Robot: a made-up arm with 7 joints. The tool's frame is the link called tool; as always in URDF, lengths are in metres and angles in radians.
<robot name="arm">
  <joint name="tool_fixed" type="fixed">
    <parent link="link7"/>
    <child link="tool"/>
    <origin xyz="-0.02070 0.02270 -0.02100" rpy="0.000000 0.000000 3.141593"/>
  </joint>
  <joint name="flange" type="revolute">
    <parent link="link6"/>
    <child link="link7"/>
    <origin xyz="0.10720 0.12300 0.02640" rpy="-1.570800 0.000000 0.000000"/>
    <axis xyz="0 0 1"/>
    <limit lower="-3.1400" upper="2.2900"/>
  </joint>
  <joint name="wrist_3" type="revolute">
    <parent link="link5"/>
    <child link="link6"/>
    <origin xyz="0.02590 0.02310 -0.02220" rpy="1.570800 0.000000 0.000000"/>
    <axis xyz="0 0 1"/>
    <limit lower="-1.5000" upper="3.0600"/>
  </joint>
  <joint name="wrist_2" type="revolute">
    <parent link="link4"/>
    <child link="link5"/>
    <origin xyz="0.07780 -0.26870 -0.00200" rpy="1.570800 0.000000 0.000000"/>
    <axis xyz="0 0 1"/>
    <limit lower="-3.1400" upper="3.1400"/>
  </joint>
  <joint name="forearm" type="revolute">
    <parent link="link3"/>
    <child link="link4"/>
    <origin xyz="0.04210 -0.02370 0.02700" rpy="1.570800 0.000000 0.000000"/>
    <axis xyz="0 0 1"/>
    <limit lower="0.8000" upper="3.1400"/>
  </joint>
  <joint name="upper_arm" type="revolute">
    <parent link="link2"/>
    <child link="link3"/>
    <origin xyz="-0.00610 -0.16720 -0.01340" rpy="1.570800 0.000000 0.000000"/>
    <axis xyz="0 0 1"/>
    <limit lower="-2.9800" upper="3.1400"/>
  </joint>
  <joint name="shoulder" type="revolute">
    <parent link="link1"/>
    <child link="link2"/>
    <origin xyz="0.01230 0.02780 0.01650" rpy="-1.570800 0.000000 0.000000"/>
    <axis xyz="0 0 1"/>
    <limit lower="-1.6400" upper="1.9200"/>
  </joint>
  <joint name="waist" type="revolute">
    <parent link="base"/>
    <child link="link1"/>
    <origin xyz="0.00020 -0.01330 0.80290" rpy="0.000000 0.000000 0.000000"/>
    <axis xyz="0 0 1"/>
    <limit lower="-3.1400" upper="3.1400"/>
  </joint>
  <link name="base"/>
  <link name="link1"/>
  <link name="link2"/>
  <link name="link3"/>
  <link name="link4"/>
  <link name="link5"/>
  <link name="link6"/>
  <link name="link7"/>
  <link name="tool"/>
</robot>
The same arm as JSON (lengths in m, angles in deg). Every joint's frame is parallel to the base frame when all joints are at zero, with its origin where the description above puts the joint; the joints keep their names.
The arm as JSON. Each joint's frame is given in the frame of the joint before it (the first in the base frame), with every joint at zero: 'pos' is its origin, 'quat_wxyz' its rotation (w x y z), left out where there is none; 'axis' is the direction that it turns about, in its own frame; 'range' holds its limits. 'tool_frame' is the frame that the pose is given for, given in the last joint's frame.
{"length_unit": "m", "angle_unit": "deg", "joints": [{"joint": "waist", "pos": [0.0002, -0.0133, 0.8029], "axis": "+z", "range": [-179.91, 179.91]}, {"joint": "shoulder", "pos": [0.0123, 0.0278, 0.0165], "axis": "+y", "range": [-93.97, 110.01]}, {"joint": "upper_arm", "pos": [-0.0061, -0.0134, 0.1672], "axis": "+z", "range": [-170.74, 179.91]}, {"joint": "forearm", "pos": [0.0421, -0.0237, 0.027], "axis": "-y", "range": [45.84, 179.91]}, {"joint": "wrist_2", "pos": [0.0778, 0.002, -0.2687], "axis": "-z", "range": [-179.91, 179.91]}, {"joint": "wrist_3", "pos": [0.0259, -0.0231, 0.0222], "axis": "+y", "range": [-85.94, 175.33]}, {"joint": "flange", "pos": [0.1072, 0.0264, -0.123], "axis": "-z", "range": [-179.91, 131.21]}], "tool_frame": {"pos": [-0.0207, -0.0227, 0.021], "quat_wxyz": [0.0, 0.0, 1.0, 0.000004]}}
